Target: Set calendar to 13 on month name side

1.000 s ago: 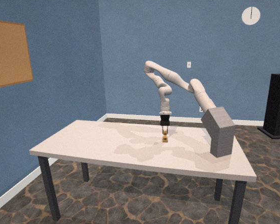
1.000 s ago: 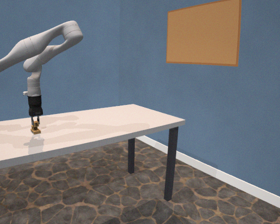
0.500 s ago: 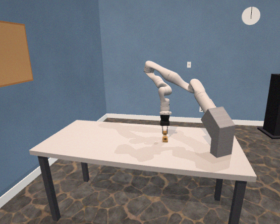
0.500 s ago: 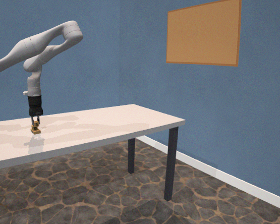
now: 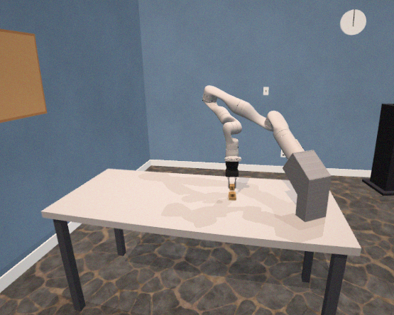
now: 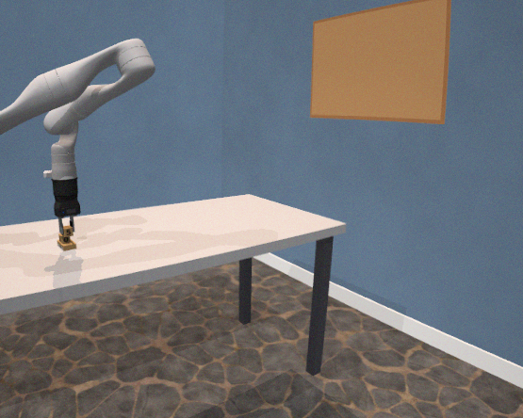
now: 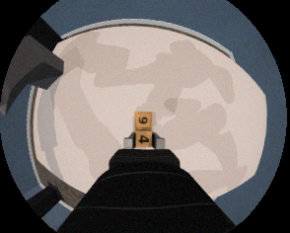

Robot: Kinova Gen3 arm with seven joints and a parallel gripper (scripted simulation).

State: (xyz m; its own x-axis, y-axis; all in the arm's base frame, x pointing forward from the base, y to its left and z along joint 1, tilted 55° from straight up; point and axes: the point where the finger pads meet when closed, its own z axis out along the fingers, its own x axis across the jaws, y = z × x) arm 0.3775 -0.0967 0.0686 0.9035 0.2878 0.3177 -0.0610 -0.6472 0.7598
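My hand is 2 cm to the right of the wooden tray and 6 cm above it.
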